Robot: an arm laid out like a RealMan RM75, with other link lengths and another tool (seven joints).
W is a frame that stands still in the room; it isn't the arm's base.
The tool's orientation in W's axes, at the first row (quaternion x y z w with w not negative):
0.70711, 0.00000, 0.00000, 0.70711
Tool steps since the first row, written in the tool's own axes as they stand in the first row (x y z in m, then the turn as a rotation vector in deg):
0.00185, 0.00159, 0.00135, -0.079, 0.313, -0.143
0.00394, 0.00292, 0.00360, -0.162, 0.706, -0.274
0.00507, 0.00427, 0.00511, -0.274, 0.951, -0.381
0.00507, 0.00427, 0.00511, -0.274, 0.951, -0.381
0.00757, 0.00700, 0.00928, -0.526, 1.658, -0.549
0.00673, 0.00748, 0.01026, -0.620, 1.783, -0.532
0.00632, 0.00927, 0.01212, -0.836, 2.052, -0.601
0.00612, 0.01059, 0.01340, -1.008, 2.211, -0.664
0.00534, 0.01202, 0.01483, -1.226, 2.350, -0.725
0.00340, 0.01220, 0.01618, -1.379, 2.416, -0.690
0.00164, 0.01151, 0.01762, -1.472, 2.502, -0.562
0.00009, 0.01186, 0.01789, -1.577, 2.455, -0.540
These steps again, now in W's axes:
0.00185, -0.00135, 0.00159, -0.079, 0.143, 0.313
0.00394, -0.00360, 0.00292, -0.162, 0.274, 0.706
0.00507, -0.00511, 0.00427, -0.274, 0.381, 0.951
0.00507, -0.00511, 0.00427, -0.274, 0.381, 0.951
0.00757, -0.00928, 0.00700, -0.526, 0.549, 1.658
0.00673, -0.01026, 0.00748, -0.620, 0.532, 1.783
0.00632, -0.01212, 0.00927, -0.836, 0.601, 2.052
0.00612, -0.01340, 0.01059, -1.008, 0.664, 2.211
0.00534, -0.01483, 0.01202, -1.226, 0.725, 2.350
0.00340, -0.01618, 0.01220, -1.379, 0.690, 2.416
0.00164, -0.01762, 0.01151, -1.472, 0.562, 2.502
0.00009, -0.01789, 0.01186, -1.577, 0.540, 2.455

